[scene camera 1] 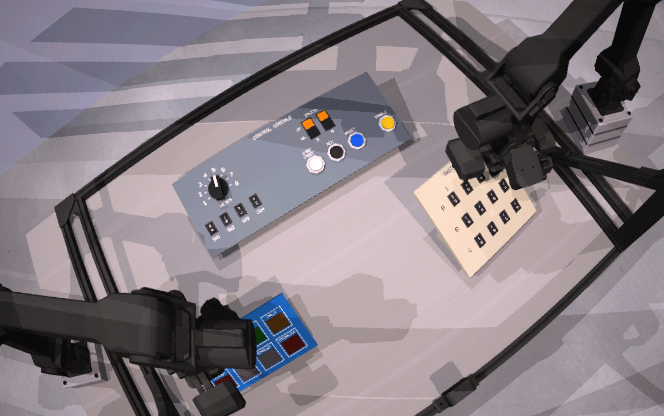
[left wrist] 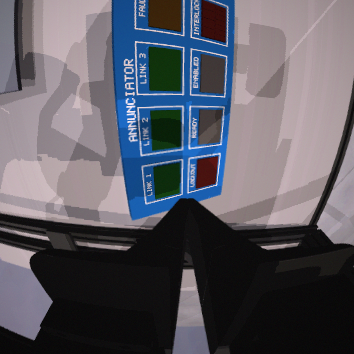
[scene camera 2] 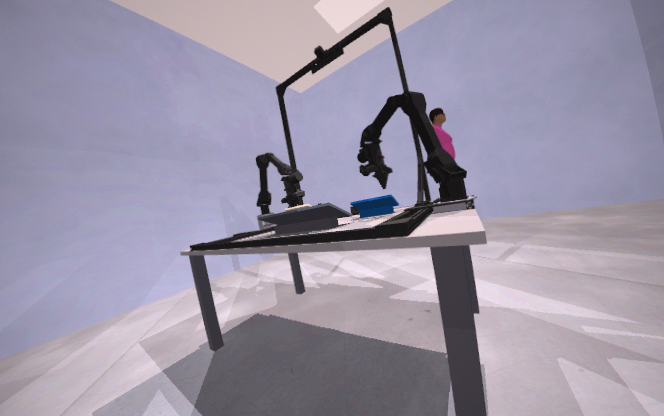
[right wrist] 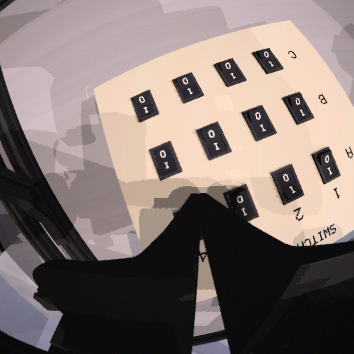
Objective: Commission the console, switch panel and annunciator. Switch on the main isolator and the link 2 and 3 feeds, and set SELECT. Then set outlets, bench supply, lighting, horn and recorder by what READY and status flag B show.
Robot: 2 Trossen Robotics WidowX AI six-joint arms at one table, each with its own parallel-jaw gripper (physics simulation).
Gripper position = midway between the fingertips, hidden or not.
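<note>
My left gripper [scene camera 1: 208,365] is shut and holds nothing. The left wrist view gives me that same left gripper [left wrist: 185,204] too. As for my right gripper [scene camera 1: 492,174], I can see it from the scene camera, and the right wrist view shows me the gripper [right wrist: 197,199] as well.
</note>
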